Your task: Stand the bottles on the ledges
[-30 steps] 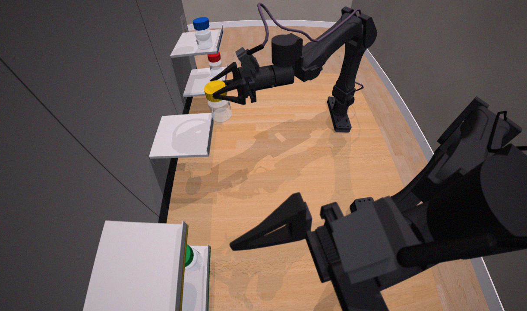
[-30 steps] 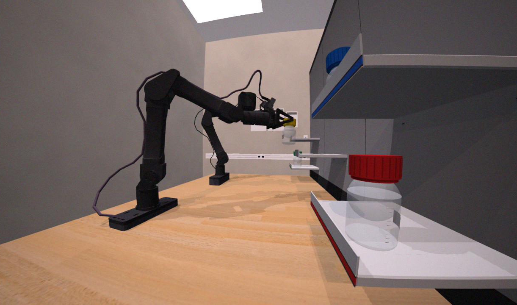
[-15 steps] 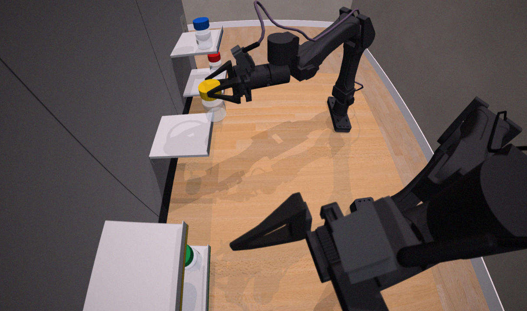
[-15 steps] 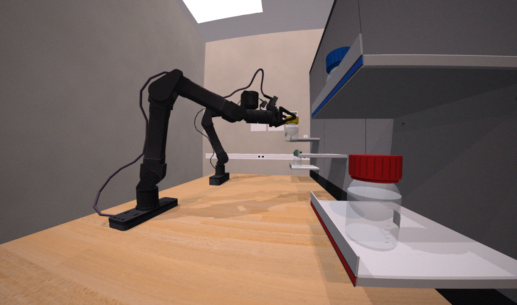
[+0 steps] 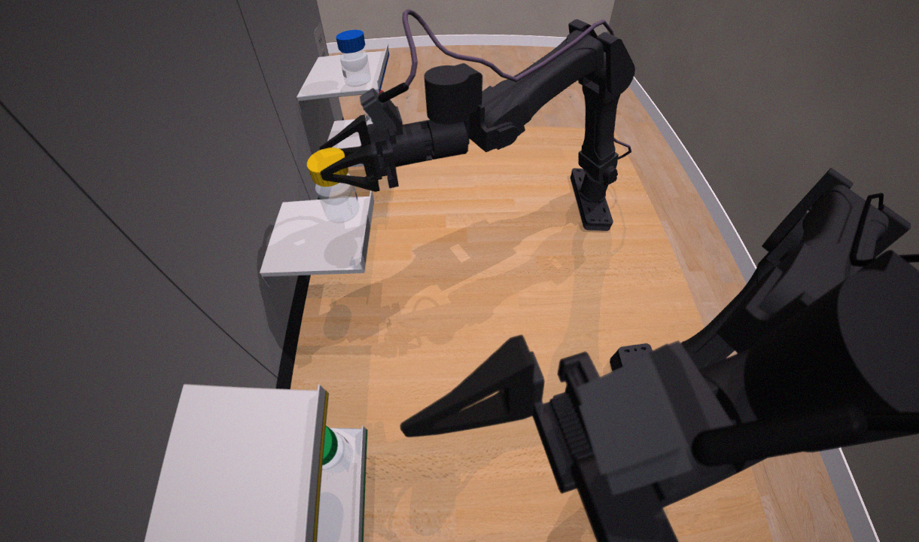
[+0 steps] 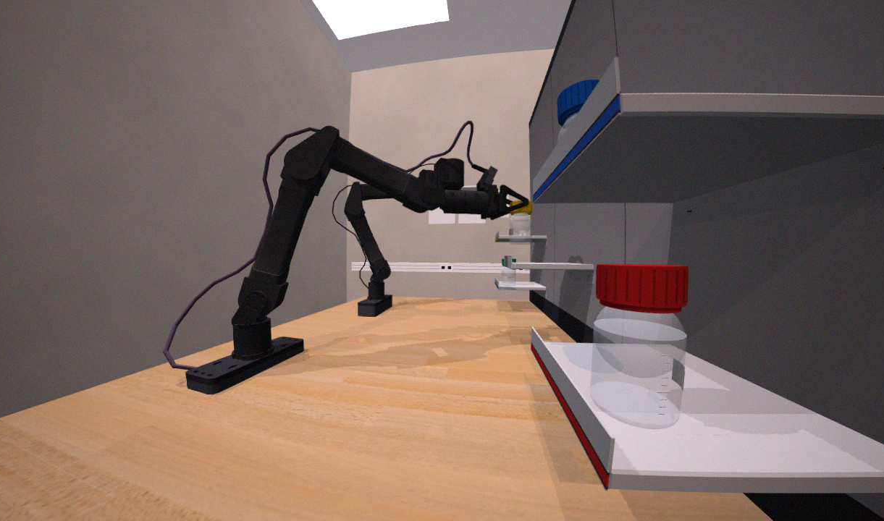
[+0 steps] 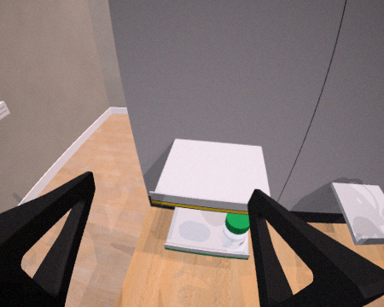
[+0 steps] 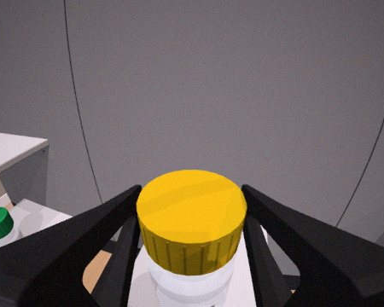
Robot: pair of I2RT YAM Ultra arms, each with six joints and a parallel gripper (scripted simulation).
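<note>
My left gripper is now 41 cm to the left of the yellow-capped bottle, 18 cm above it and 17 cm short of it. The rest, counted from my left hand: green-capped bottle 32 cm below, 17 cm ahead, 7 cm to the right; grey wall 40 cm to the right, 33 cm ahead, 2 cm below; blue-capped bottle 75 cm to the right, 20 cm ahead, 13 cm below.
The yellow-capped bottle lies 50 mm below my right hand. From my right hand the other things lie so: green-capped bottle (10 mm behind, 340 mm to the left, 200 mm below); then grey wall (160 mm ahead, 10 mm to the left, 100 mm above); then blue-capped bottle (30 mm ahead, 340 mm to the right).
</note>
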